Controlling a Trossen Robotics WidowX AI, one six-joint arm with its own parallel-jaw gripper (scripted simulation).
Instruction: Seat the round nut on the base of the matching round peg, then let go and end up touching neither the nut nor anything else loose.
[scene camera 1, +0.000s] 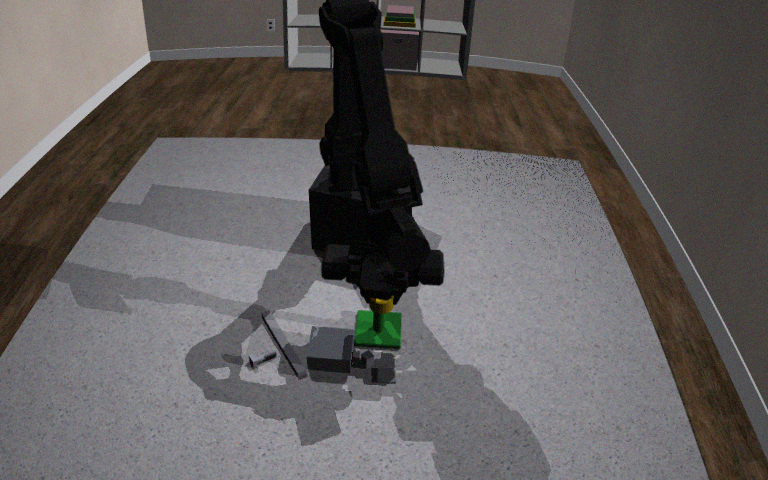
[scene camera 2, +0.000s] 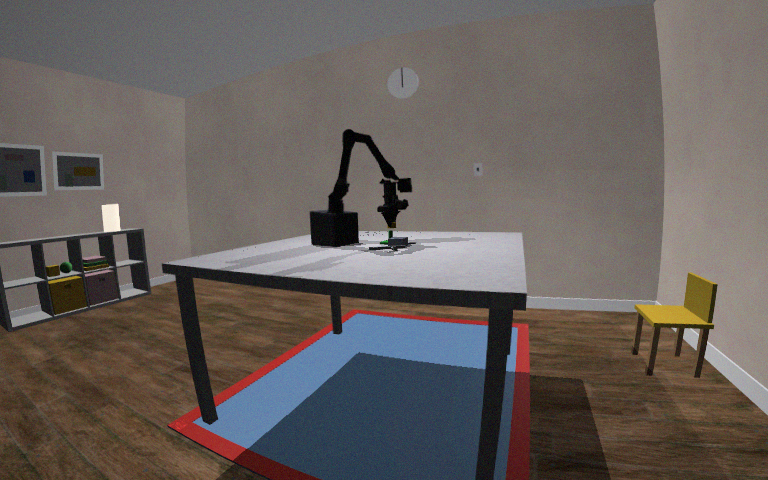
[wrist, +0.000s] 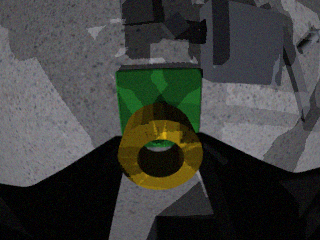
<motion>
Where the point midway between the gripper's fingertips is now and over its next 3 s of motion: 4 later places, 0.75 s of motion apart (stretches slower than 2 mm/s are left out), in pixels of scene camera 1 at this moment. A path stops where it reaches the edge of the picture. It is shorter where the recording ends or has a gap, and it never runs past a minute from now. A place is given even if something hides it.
The gripper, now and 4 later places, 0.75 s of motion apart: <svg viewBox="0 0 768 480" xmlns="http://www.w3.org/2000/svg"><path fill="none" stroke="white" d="M381 302L380 303L379 304L379 306L379 312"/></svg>
</motion>
